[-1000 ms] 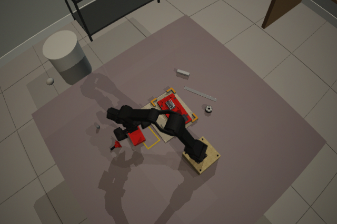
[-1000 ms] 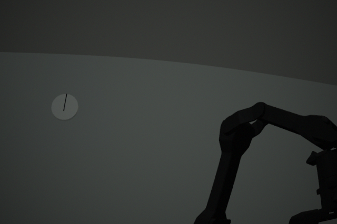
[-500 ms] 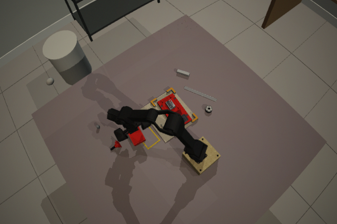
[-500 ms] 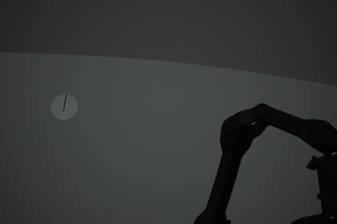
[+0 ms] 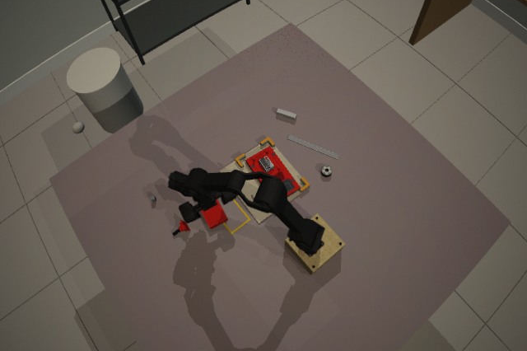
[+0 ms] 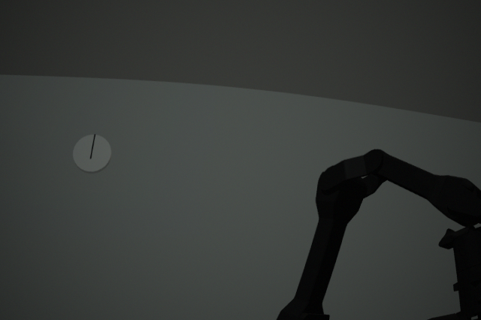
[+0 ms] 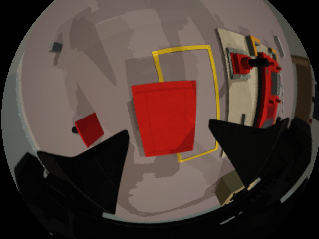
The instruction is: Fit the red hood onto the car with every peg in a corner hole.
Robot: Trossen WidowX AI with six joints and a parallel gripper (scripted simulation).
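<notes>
Right now my gripper tip is 2 cm above the red hood. The rest, counted from my gripper tip: small wheel 41 cm to the right, 16 cm behind, 3 cm below; then tiny grey piece 19 cm ahead, 14 cm to the left, 3 cm below; then grey engine block 25 cm to the right, 1 cm below, 1 cm ahead.
</notes>
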